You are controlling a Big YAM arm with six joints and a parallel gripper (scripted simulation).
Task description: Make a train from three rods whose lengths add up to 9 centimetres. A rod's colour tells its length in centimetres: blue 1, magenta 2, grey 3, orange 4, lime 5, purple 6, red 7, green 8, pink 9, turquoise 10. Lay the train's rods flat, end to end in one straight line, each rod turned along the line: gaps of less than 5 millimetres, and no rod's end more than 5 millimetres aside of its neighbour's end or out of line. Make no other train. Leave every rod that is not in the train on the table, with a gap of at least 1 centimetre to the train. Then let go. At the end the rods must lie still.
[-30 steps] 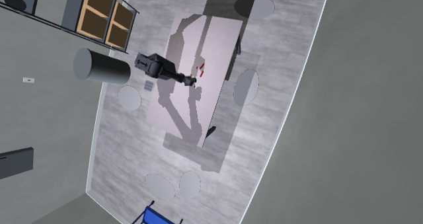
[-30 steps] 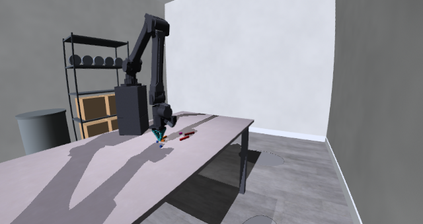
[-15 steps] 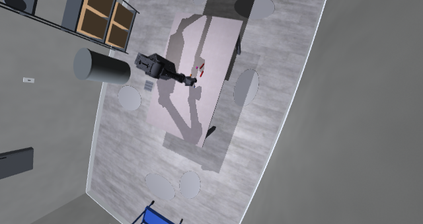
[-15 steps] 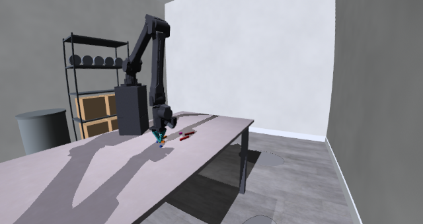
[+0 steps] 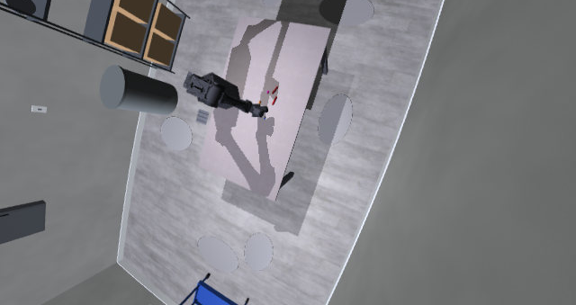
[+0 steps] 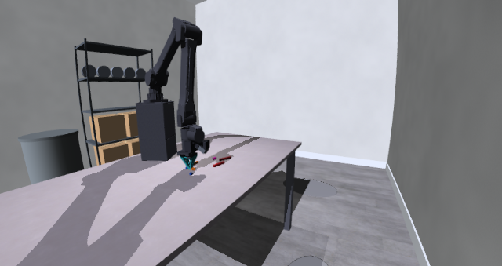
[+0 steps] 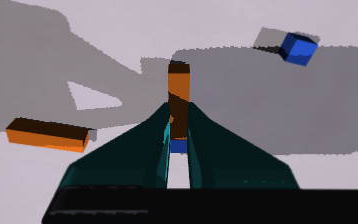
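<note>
The magenta rod lies 18 cm to the left of my hand, 1 cm below it and 1 cm behind it.
</note>
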